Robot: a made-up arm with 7 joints. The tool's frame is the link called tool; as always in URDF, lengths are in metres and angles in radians. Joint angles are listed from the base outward. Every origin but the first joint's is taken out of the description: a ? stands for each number. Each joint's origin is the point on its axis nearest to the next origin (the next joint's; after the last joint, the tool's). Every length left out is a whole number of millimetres.
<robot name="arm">
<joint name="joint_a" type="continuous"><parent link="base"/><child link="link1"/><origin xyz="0.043 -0.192 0.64" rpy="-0.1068 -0.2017 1.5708"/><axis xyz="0 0 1"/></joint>
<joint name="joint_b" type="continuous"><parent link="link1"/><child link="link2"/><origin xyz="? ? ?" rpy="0 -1.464 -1.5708"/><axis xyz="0 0 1"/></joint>
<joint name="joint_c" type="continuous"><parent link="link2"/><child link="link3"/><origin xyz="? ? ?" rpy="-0.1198 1.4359 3.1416"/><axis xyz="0 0 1"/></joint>
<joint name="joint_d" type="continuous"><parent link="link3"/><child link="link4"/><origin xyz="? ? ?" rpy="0.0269 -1.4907 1.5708"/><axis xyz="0 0 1"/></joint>
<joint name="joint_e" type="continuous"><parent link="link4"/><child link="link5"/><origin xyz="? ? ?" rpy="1.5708 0 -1.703"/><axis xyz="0 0 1"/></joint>
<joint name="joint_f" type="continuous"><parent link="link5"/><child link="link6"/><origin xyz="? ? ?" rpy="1.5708 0 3.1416"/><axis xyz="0 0 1"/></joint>
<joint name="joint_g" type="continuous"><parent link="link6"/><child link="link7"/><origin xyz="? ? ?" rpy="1.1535 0.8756 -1.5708"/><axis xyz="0 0 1"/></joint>
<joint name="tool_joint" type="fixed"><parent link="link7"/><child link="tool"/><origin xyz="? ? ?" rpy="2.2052 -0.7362 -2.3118"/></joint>
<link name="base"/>
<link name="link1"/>
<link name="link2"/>
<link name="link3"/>
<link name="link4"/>
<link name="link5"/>
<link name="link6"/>
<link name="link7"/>
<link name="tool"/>
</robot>
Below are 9 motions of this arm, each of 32 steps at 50 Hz.
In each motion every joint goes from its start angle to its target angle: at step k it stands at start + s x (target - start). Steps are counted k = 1, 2, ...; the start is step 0. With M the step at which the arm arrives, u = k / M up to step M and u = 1 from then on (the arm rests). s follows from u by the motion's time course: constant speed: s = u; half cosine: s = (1 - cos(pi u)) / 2; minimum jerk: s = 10 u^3 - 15 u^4 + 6 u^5.
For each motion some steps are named. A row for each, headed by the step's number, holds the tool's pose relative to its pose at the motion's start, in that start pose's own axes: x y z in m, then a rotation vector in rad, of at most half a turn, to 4 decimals.
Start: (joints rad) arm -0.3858 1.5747 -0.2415 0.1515 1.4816 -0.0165 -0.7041
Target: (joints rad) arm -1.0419 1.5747 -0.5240 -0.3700 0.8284 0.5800 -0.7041
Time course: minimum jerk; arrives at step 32
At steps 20, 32:
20: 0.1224 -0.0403 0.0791 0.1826 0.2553 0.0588
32: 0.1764 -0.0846 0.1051 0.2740 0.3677 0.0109

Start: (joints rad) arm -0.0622 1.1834 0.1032 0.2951 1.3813 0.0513 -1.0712
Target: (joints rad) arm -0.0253 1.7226 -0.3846 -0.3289 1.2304 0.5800 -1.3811
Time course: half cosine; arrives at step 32
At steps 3, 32:
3: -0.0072 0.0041 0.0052 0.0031 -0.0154 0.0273
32: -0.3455 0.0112 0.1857 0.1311 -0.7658 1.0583

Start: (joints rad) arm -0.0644 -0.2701 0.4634 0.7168 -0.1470 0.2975 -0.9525
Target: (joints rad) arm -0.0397 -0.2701 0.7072 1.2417 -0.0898 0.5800 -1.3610
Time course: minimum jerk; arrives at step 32
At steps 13, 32:
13: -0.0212 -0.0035 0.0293 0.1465 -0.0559 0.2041
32: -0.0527 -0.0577 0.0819 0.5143 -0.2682 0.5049

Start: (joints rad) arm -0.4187 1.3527 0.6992 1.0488 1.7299 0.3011 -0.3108
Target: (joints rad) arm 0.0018 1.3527 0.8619 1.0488 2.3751 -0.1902 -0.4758
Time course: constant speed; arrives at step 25
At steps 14, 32:
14: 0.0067 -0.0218 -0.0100 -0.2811 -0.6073 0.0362
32: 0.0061 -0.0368 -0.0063 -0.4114 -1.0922 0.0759

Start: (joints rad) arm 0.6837 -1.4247 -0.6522 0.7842 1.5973 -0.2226 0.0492
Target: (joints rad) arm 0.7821 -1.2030 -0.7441 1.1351 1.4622 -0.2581 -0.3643
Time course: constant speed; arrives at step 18
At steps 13, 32:
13: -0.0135 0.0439 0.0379 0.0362 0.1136 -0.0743
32: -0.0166 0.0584 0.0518 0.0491 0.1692 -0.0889

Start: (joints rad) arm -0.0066 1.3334 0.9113 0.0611 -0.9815 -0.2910 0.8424
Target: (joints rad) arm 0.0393 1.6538 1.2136 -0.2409 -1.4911 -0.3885 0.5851
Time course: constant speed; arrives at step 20
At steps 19, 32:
19: 0.1884 -0.0247 -0.0200 -0.1680 -0.3149 -0.9060
32: 0.1950 -0.0292 -0.0203 -0.1773 -0.3187 -0.9552

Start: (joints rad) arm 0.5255 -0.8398 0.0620 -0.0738 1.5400 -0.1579 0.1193
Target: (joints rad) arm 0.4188 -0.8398 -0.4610 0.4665 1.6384 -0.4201 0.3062
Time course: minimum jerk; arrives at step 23
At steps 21, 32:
21: 0.0355 -0.0068 0.1263 0.7787 -0.1782 -0.2015
32: 0.0355 -0.0071 0.1271 0.7833 -0.1783 -0.2022

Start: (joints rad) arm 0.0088 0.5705 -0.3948 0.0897 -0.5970 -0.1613 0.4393
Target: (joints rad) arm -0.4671 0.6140 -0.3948 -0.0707 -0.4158 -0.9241 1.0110
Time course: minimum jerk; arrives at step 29
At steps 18, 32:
18: 0.0877 -0.0175 -0.0455 0.2936 -0.1167 -0.4277
32: 0.1197 -0.0323 -0.0597 0.4202 -0.1941 -0.5552

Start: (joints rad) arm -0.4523 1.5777 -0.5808 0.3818 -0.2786 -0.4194 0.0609
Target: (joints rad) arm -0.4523 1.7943 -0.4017 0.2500 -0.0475 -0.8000 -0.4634
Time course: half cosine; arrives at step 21
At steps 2, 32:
2: 0.0000 0.0006 -0.0017 -0.0113 -0.0147 0.0007
32: -0.0040 0.0161 -0.0805 -0.5626 -0.6409 0.0084

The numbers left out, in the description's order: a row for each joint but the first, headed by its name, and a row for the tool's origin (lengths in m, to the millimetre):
joint_b: 0.016 0.003 0
joint_c: -0.263 0.12 0
joint_d: 0.017 -0.065 0
joint_e: -0.043 -0.016 0
joint_f: 0.082 0.124 0
joint_g: -0.009 -0.206 0
tool: -0.046 -0.029 0

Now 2 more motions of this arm.
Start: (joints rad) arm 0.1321 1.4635 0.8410 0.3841 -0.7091 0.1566 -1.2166
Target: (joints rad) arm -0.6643 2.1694 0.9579 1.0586 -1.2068 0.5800 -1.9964
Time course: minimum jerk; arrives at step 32
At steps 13, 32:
13: -0.0774 0.1532 -0.0985 -0.2103 0.0205 0.5734
32: -0.2808 0.2622 -0.3684 -0.4280 0.2053 1.5534

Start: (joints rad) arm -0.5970 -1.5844 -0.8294 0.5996 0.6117 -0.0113 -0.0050
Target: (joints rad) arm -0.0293 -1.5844 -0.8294 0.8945 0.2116 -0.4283 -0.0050
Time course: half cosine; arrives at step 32
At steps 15, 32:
15: 0.0186 0.0636 0.0607 0.1804 0.1436 -0.1523
32: 0.0216 0.1288 0.1437 0.3324 0.3505 -0.2411

